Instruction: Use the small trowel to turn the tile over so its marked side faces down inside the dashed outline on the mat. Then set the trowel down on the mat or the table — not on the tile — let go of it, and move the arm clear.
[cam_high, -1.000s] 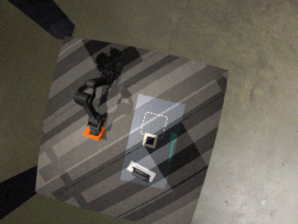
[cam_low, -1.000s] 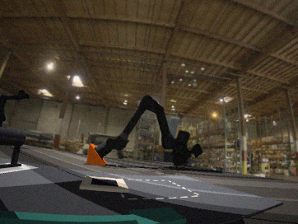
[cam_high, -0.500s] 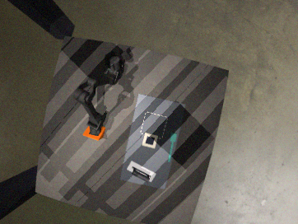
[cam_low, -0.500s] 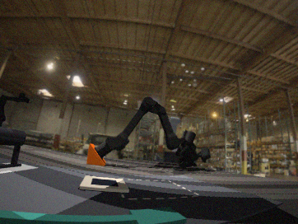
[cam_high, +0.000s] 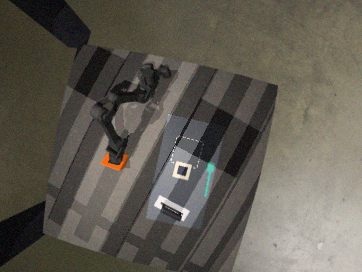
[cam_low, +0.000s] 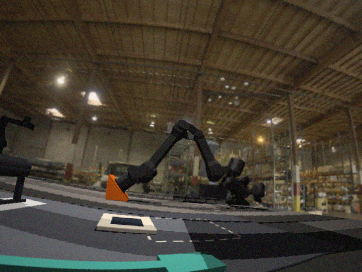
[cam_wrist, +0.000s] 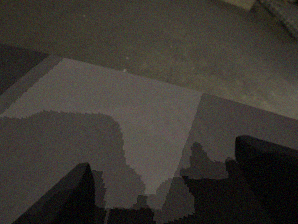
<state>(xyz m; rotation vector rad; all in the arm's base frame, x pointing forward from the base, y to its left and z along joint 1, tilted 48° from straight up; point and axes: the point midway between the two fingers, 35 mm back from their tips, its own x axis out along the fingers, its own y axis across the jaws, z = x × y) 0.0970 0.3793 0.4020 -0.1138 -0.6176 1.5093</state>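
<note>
Right now the teal trowel is 550 mm to the right of my gripper tip, 450 mm ahead of it and 10 mm below it. From my gripper tip the other things lie so: cream tile (560 mm to the right, 290 mm ahead, 10 mm below).
</note>
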